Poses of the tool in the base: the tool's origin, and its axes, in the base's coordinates. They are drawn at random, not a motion.
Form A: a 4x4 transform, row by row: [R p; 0 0 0 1], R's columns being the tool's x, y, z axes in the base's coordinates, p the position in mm. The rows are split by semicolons.
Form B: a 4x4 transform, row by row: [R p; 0 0 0 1], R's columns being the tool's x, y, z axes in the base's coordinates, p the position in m. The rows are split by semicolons. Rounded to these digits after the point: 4 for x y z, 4 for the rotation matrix.
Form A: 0.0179 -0.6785 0.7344 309.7; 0.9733 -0.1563 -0.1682 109.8; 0.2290 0.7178 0.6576 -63.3; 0 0 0 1
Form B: 0.0179 -0.6785 0.7344 0.3097; 0.9733 -0.1563 -0.1682 0.1098; 0.2290 0.7178 0.6576 -0.0633; 0 0 0 1
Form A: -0.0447 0.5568 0.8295 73.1; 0.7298 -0.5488 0.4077 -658.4; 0.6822 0.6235 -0.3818 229.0; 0 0 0 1
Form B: -0.0447 0.5568 0.8295 0.0731; 0.7298 -0.5488 0.4077 -0.6584; 0.6822 0.6235 -0.3818 0.2290; 0 0 0 1
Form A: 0.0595 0.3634 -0.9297 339.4; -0.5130 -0.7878 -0.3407 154.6; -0.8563 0.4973 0.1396 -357.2; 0 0 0 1
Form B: 0.0595 0.3634 -0.9297 0.3394; -0.5130 -0.7878 -0.3407 0.1546; -0.8563 0.4973 0.1396 -0.3572; 0 0 0 1
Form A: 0.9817 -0.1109 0.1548 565.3; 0.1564 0.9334 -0.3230 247.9; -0.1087 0.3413 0.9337 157.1; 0 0 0 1
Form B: 0.9817 -0.1109 0.1548 0.5653; 0.1564 0.9334 -0.3230 0.2479; -0.1087 0.3413 0.9337 0.1571; 0 0 0 1
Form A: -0.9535 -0.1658 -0.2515 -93.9; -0.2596 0.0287 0.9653 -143.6; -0.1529 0.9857 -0.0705 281.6; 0 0 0 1
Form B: -0.9535 -0.1658 -0.2515 -0.0939; -0.2596 0.0287 0.9653 -0.1436; -0.1529 0.9857 -0.0705 0.2816; 0 0 0 1
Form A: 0.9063 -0.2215 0.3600 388.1; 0.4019 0.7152 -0.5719 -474.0; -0.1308 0.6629 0.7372 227.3; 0 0 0 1
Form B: 0.9063 -0.2215 0.3600 0.3881; 0.4019 0.7152 -0.5719 -0.4740; -0.1308 0.6629 0.7372 0.2273; 0 0 0 1
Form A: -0.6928 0.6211 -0.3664 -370.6; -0.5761 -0.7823 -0.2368 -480.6; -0.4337 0.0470 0.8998 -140.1; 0 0 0 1
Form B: -0.6928 0.6211 -0.3664 -0.3706; -0.5761 -0.7823 -0.2368 -0.4806; -0.4337 0.0470 0.8998 -0.1401; 0 0 0 1
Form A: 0.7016 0.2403 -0.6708 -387.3; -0.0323 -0.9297 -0.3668 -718.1; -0.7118 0.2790 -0.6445 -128.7; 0 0 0 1
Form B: 0.7016 0.2403 -0.6708 -0.3873; -0.0323 -0.9297 -0.3668 -0.7181; -0.7118 0.2790 -0.6445 -0.1287; 0 0 0 1
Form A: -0.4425 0.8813 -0.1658 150.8; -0.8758 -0.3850 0.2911 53.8; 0.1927 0.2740 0.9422 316.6; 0 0 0 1
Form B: -0.4425 0.8813 -0.1658 0.1508; -0.8758 -0.3850 0.2911 0.0538; 0.1927 0.2740 0.9422 0.3166; 0 0 0 1
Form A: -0.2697 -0.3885 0.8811 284.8; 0.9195 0.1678 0.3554 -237.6; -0.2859 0.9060 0.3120 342.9; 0 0 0 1
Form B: -0.2697 -0.3885 0.8811 0.2848; 0.9195 0.1678 0.3554 -0.2376; -0.2859 0.9060 0.3120 0.3429; 0 0 0 1
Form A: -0.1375 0.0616 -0.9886 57.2; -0.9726 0.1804 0.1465 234.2; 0.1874 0.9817 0.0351 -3.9; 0 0 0 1
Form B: -0.1375 0.0616 -0.9886 0.0572; -0.9726 0.1804 0.1465 0.2342; 0.1874 0.9817 0.0351 -0.0039; 0 0 0 1
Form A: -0.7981 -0.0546 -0.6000 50.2; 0.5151 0.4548 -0.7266 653.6; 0.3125 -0.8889 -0.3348 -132.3; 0 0 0 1
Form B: -0.7981 -0.0546 -0.6000 0.0502; 0.5151 0.4548 -0.7266 0.6536; 0.3125 -0.8889 -0.3348 -0.1323; 0 0 0 1
